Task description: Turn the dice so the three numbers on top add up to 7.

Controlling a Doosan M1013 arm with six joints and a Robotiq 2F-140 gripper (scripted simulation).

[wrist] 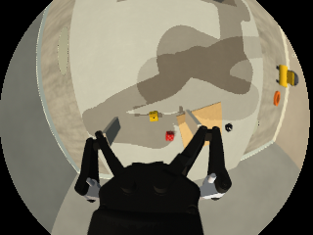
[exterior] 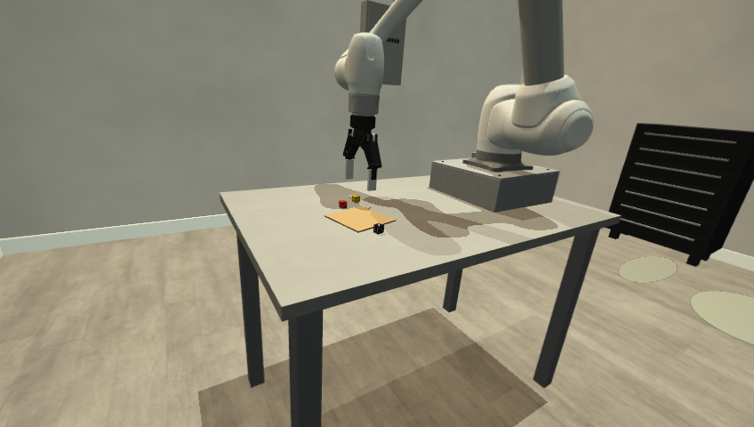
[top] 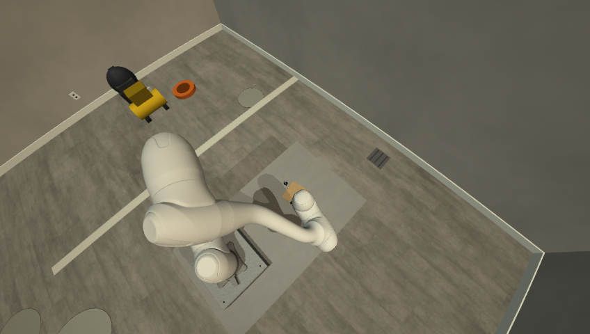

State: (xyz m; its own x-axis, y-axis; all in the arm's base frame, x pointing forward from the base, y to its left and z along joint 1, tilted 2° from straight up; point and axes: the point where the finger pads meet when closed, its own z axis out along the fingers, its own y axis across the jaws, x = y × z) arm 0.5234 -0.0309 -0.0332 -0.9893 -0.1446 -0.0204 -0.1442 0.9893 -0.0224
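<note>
Now: the yellow die 5 cm below my hand, 1 cm to the left of it and 1 cm ahead of it. Round my hand: tan mat: 16 cm to the left, 6 cm below, 5 cm ahead; then red die: 7 cm ahead, 5 cm to the left, 5 cm below; then small white die: 26 cm to the left, 5 cm below, 4 cm ahead.
</note>
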